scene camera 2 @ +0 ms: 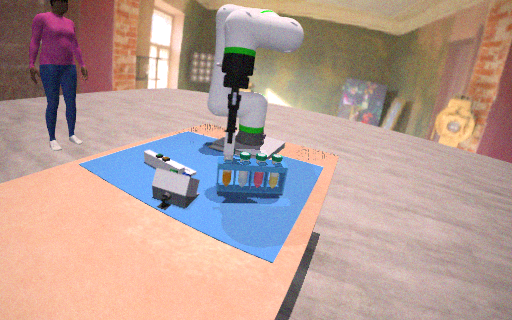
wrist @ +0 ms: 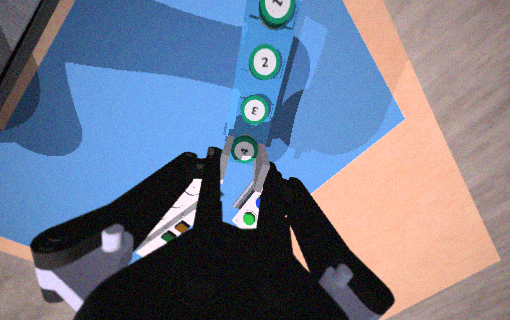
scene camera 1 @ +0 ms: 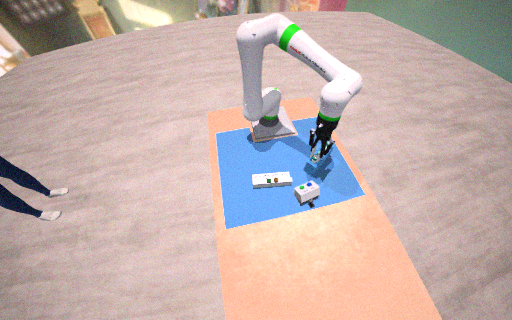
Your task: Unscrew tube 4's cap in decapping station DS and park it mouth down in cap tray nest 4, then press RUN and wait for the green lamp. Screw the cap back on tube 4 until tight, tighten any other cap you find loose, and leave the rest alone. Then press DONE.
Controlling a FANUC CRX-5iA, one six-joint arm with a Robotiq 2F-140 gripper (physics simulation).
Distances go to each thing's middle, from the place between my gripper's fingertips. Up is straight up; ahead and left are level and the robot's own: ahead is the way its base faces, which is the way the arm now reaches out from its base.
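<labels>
My hand is 8 cm above the button box (scene camera 2: 181,189), and it is also 10 cm to the left of the box and 15 cm short of it.
</labels>
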